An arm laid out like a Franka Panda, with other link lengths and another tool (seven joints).
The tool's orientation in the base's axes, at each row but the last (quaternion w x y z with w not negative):
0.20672 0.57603 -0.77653 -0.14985
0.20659 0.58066 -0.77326 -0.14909
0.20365 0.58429 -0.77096 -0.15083
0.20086 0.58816 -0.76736 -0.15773
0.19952 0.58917 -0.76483 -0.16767
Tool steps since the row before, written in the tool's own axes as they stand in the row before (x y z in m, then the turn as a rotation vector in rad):
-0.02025 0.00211 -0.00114 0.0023 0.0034 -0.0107
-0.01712 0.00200 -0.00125 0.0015 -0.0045 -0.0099
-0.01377 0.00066 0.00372 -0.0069 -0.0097 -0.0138
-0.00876 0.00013 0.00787 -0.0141 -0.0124 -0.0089
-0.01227 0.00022 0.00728 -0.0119 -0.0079 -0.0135
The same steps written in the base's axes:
0.00389 0.01999 -0.00102 0.0019 -0.0012 0.0112
0.00306 0.01700 -0.00048 0.0083 -0.0026 0.0067
0.00085 0.01341 -0.00483 0.0165 0.0041 0.0065
-0.00200 0.00854 -0.00786 0.0180 0.0104 0.0001
-0.00107 0.01209 -0.00750 0.0161 0.0093 0.0065

